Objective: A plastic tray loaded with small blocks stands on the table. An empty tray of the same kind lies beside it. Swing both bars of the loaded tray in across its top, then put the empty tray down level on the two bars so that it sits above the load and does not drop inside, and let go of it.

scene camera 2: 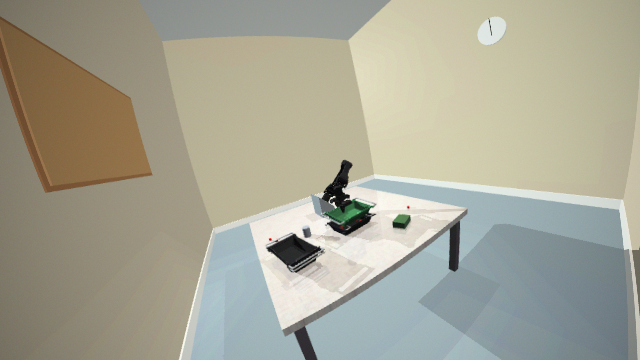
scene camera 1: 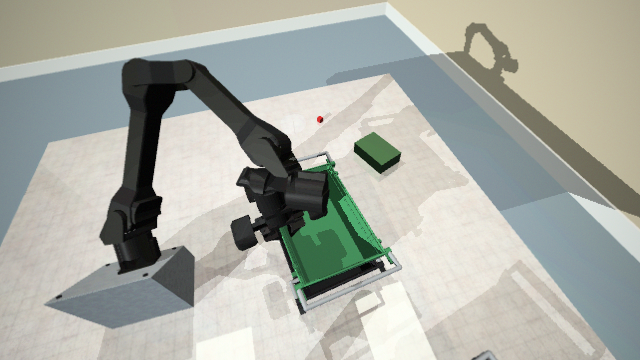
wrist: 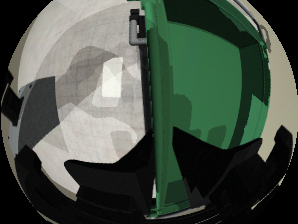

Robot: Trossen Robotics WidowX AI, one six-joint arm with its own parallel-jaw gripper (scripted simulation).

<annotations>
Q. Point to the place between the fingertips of my gripper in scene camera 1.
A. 287, 237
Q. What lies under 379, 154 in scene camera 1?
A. A dark green block.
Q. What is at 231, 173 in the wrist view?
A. My gripper.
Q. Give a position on a green tray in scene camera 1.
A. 342, 240
</annotations>
